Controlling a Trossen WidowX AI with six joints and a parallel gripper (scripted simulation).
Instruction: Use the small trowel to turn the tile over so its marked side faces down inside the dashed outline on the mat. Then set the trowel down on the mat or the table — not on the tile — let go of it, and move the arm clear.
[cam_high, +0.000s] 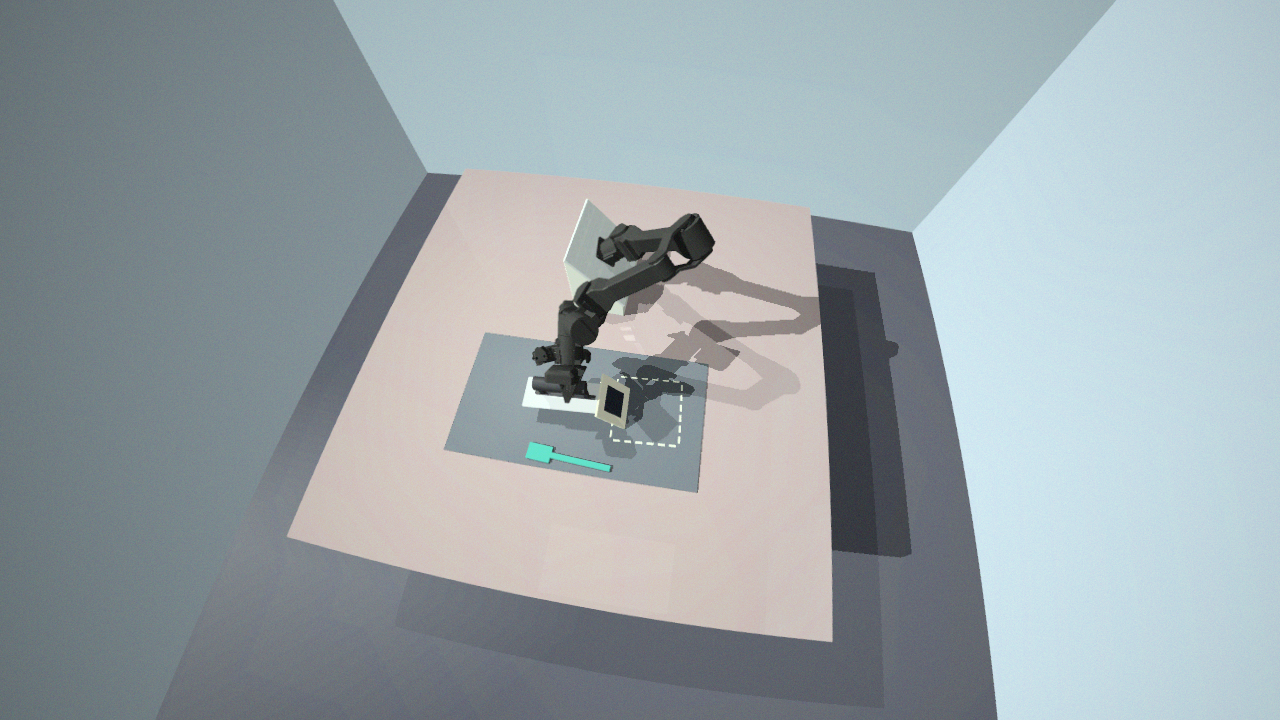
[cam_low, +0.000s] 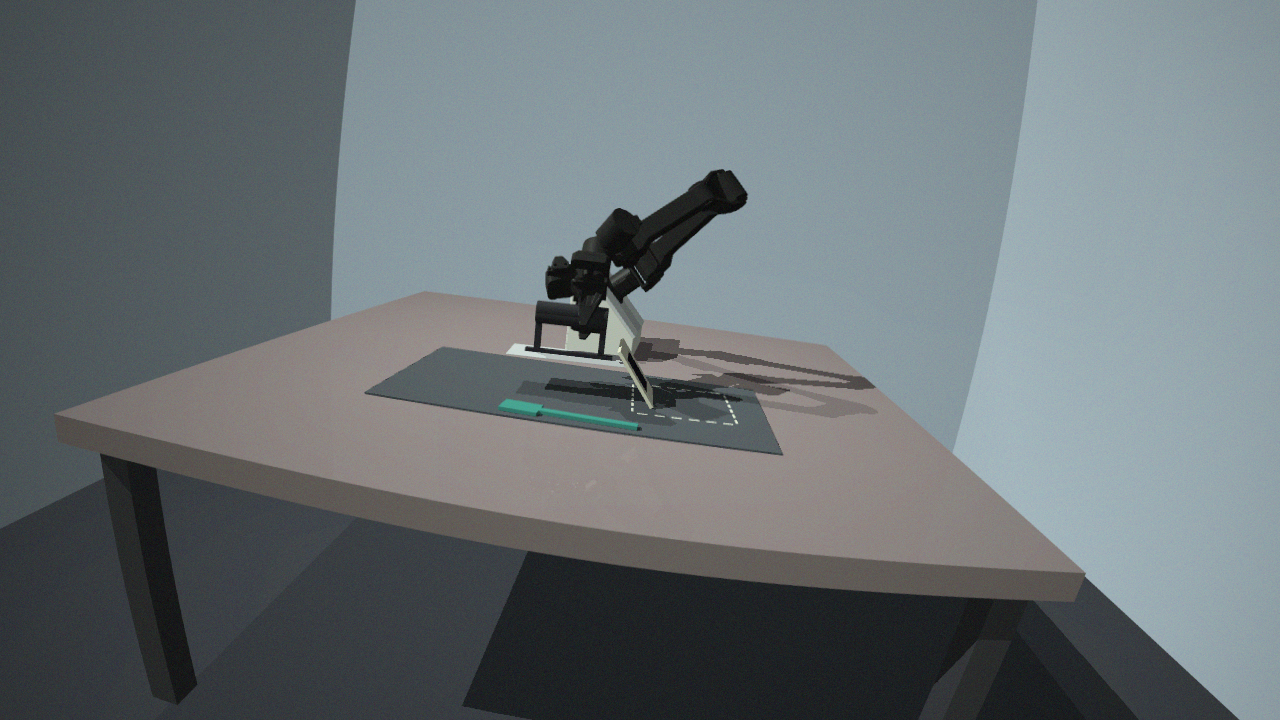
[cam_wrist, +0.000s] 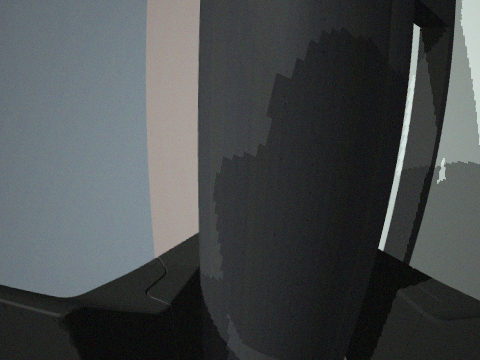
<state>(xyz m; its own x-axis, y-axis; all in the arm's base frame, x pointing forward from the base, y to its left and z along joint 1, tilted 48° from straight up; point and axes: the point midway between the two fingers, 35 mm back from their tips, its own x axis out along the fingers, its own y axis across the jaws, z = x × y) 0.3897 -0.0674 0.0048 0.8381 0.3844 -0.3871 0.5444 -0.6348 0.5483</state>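
My gripper tip is 2 cm past the cream tile, 10 cm to the right of it and 6 cm above it. The rest, counted from my gripper tip: teal trowel (12 cm ahead, 2 cm to the right, 10 cm below); grey float (3 cm behind, 1 cm below); mat (2 cm behind, 1 cm to the left, 13 cm below).
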